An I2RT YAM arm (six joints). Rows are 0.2 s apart.
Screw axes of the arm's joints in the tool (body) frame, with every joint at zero. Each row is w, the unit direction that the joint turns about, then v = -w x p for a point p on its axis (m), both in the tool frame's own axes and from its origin. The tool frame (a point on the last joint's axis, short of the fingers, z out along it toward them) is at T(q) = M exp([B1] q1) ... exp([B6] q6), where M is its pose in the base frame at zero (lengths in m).
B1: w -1 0 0 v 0 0.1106 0
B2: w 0 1 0 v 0.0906 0 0.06
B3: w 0 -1 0 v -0.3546 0 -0.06
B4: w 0 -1 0 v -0.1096 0 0
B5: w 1 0 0 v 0 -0.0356 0
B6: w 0 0 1 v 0 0 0
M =
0 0 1 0.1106
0 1 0 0
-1 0 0 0.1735
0 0 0 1
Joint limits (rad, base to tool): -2.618..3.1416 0..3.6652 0..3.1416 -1.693..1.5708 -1.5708..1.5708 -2.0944..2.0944
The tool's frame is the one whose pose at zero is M.
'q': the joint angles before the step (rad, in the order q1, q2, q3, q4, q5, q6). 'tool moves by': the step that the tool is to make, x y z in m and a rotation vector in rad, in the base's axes. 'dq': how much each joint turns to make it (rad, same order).
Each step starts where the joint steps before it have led.
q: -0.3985, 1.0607, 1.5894, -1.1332, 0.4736, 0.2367
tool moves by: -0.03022, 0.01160, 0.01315, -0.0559, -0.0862, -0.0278
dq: 0.0001, -0.0900, 0.0042, 0.0073, 0.0332, -0.0008
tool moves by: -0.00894, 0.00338, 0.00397, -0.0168, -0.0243, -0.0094
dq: -0.0001, -0.0237, 0.0057, 0.0000, 0.0111, -0.0011
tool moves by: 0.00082, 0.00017, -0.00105, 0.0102, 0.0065, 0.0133
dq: 0.0001, 0.0023, 0.0001, -0.0077, -0.0149, 0.0000
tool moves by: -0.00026, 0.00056, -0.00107, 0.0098, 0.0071, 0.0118
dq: 0.0000, -0.0004, 0.0000, -0.0107, -0.0134, 0.0000
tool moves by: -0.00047, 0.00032, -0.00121, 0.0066, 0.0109, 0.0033
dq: -0.0001, 0.0000, -0.0001, -0.0125, -0.0038, 0.0000
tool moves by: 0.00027, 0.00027, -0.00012, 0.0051, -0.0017, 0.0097
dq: 0.0000, 0.0000, 0.0000, -0.0004, -0.0110, 0.0000
